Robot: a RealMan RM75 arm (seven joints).
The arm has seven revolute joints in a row. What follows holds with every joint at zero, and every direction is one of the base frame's.
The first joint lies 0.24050 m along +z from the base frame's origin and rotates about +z.
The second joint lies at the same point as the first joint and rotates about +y.
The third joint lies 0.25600 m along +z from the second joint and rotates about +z.
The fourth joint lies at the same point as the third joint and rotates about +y.
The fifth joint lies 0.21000 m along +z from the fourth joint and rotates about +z.
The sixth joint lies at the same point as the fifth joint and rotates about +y.
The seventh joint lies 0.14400 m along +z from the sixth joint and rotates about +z.
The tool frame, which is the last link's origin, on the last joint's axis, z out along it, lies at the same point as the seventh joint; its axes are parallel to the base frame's.
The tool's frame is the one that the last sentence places.
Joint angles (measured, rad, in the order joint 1, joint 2, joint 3, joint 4, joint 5, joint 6, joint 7), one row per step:
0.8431 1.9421 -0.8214 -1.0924 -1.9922 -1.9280 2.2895
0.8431 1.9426 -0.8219 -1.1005 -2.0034 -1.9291 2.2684
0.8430 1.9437 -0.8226 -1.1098 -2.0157 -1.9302 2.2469
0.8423 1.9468 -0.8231 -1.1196 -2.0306 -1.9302 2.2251
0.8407 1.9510 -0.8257 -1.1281 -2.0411 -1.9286 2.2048
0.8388 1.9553 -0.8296 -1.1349 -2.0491 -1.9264 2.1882
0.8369 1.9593 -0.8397 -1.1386 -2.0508 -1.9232 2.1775
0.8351 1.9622 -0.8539 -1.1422 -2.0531 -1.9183 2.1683
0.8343 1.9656 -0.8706 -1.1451 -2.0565 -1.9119 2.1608
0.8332 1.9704 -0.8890 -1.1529 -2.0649 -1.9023 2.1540
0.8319 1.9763 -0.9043 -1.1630 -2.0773 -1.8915 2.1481
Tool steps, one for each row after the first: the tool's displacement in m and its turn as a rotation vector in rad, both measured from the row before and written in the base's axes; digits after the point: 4 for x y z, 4 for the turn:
0.0004 0.0000 0.0003 0.0104 -0.0129 0.0218
0.0004 0.0000 0.0002 0.0107 -0.0140 0.0225
0.0007 -0.0001 -0.0005 0.0107 -0.0149 0.0212
0.0004 -0.0003 -0.0012 0.0084 -0.0110 0.0202
0.0003 -0.0004 -0.0015 0.0057 -0.0089 0.0166
-0.0004 -0.0007 -0.0025 -0.0010 -0.0065 0.0135
-0.0004 -0.0005 -0.0028 -0.0016 -0.0101 0.0131
-0.0007 -0.0004 -0.0035 -0.0028 -0.0118 0.0123
-0.0009 -0.0002 -0.0037 0.0018 -0.0169 0.0132
-0.0007 0.0001 -0.0034 0.0060 -0.0177 0.0113

